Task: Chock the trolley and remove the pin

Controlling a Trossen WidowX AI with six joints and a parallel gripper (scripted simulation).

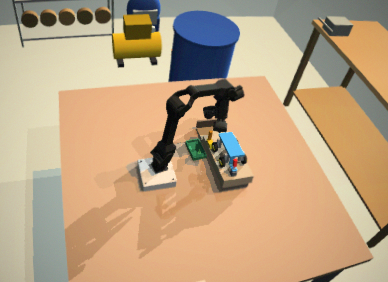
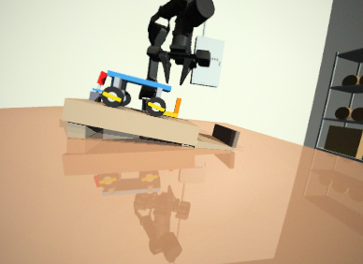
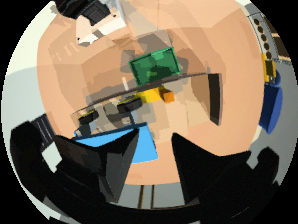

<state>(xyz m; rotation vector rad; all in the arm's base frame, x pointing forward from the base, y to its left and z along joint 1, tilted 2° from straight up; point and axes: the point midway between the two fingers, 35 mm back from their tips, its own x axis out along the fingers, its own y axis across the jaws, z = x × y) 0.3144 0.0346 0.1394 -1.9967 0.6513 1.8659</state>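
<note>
Right now my gripper tip is 30 mm past the red-headed stop pin, 200 mm to the left of it and 30 mm above it. Also, from my gripper tip: yellow chock (30 mm behind, 80 mm below); then blue-decked trolley (10 mm ahead, 100 mm to the right, 50 mm below).
</note>
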